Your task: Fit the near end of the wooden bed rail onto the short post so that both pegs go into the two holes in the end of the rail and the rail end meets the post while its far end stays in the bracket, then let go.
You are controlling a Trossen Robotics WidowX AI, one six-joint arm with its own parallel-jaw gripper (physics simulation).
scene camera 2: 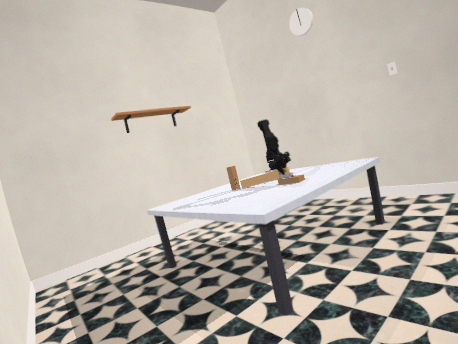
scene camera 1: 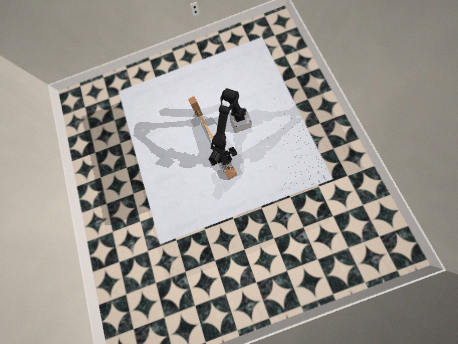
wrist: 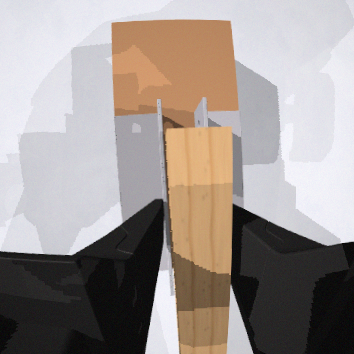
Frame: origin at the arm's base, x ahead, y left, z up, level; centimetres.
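Seen in the pictures: gripper, fingertip midpoint: [scene camera 2: 285, 174] [wrist: 187, 206]; arm's base at its link origin: [scene camera 2: 274, 168] [scene camera 1: 239, 117].
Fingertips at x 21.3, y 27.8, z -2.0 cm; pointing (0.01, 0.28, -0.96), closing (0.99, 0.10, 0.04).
Note:
Pixels of each thing's top centre, then the offset from my fingertips to it. "*": a spot on its surface instead. Level surfaces: height alone.
- upright short post at a spot on its surface: [scene camera 1: 193, 103] * dx +6.7, dy -44.3, dz +11.6 cm
- metal bracket at a spot on its surface: [wrist: 140, 170] * dx -2.7, dy +1.5, dz -2.2 cm
- orange-brown block at its top centre: [wrist: 179, 142] [scene camera 2: 290, 177] [scene camera 1: 227, 167] dx -0.5, dy +3.4, dz -2.4 cm
- white table at its surface level: dz -5.9 cm
The wooden rail [scene camera 1: 206, 128] [scene camera 2: 259, 178] [wrist: 200, 160] runs between the upright short post [scene camera 1: 193, 103] [scene camera 2: 232, 176] and the metal bracket [wrist: 140, 170], which sits by an orange-brown block [scene camera 1: 230, 173] [scene camera 2: 295, 180] [wrist: 175, 60]. My gripper [scene camera 2: 283, 172] [wrist: 187, 206] is shut on the rail close to its bracket end. In the wrist view the rail's end lies right of the bracket's left upright plate and covers part of the right one. Its height in the bracket is unclear. At the post, the rail end is very close to the post's foot. Pegs and holes cannot be made out.
The white table [scene camera 1: 185, 200] [scene camera 2: 215, 212] carries the post, rail, block and the arm's grey base [scene camera 1: 242, 122]. The arm reaches over the rail from the side. A wooden wall shelf [scene camera 2: 151, 113] hangs well beyond the table.

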